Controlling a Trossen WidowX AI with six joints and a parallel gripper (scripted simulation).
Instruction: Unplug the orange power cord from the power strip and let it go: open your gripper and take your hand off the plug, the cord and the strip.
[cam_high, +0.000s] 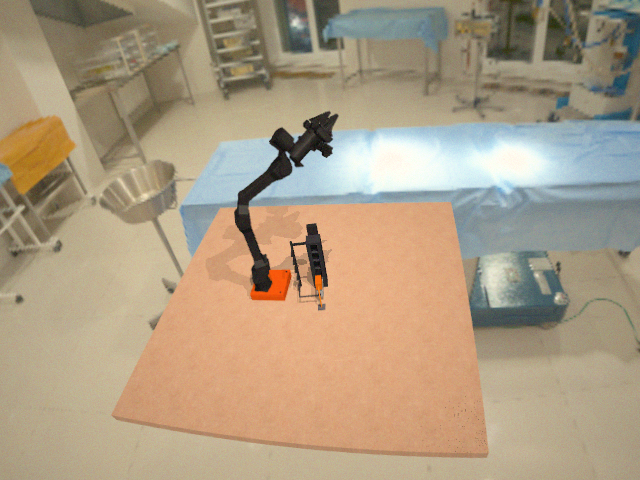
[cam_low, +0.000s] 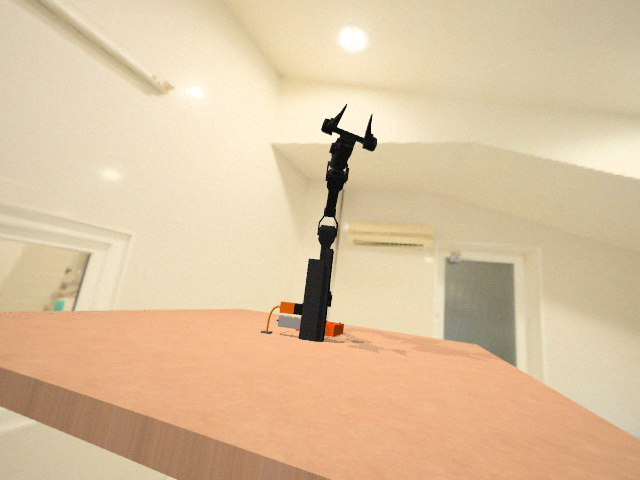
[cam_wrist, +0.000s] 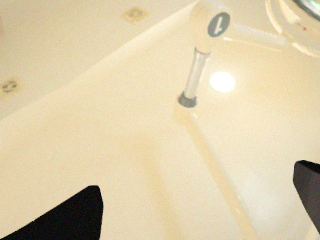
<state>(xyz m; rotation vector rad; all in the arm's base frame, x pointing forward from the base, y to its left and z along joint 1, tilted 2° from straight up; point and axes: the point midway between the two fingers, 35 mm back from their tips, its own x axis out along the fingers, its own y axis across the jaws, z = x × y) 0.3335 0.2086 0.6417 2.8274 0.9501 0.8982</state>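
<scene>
My gripper tip is 61 cm above the orange plug, 19 cm to the left of it and 9 cm past it.
</scene>
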